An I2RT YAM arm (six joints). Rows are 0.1 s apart.
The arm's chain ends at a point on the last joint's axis. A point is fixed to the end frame.
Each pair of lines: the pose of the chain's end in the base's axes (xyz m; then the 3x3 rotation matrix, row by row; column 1 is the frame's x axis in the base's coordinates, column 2 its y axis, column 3 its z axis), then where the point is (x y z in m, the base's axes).
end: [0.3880, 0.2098, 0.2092], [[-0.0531, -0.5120, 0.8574], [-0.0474, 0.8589, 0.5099], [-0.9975, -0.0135, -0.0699]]
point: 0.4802 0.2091 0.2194
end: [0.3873, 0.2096, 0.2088], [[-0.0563, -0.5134, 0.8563], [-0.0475, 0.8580, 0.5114], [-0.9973, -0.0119, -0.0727]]
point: 0.4796 0.2090 0.2187
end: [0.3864, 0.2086, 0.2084], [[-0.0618, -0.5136, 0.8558], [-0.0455, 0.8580, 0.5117], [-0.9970, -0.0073, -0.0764]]
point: 0.4787 0.2080 0.2177
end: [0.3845, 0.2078, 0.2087], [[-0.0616, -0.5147, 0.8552], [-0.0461, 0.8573, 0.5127], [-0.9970, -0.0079, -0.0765]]
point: 0.4768 0.2073 0.2181
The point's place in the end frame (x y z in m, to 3 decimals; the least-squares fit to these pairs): -0.015 -0.048 0.078
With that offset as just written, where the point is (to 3 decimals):
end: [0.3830, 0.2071, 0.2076], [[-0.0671, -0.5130, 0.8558], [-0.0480, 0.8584, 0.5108], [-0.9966, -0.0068, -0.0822]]
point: 0.475 0.206 0.216
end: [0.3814, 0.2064, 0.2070], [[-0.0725, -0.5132, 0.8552], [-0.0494, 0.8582, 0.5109], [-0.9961, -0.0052, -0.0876]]
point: 0.474 0.206 0.215
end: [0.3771, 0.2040, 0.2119], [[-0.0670, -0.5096, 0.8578], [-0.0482, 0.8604, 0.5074], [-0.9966, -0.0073, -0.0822]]
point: 0.469 0.203 0.221
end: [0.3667, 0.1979, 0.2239], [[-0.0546, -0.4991, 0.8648], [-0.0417, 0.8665, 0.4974], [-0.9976, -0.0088, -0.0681]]
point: 0.459 0.196 0.234
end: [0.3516, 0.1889, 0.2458], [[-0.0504, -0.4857, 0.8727], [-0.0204, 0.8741, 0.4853], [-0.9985, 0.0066, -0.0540]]
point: 0.444 0.185 0.256
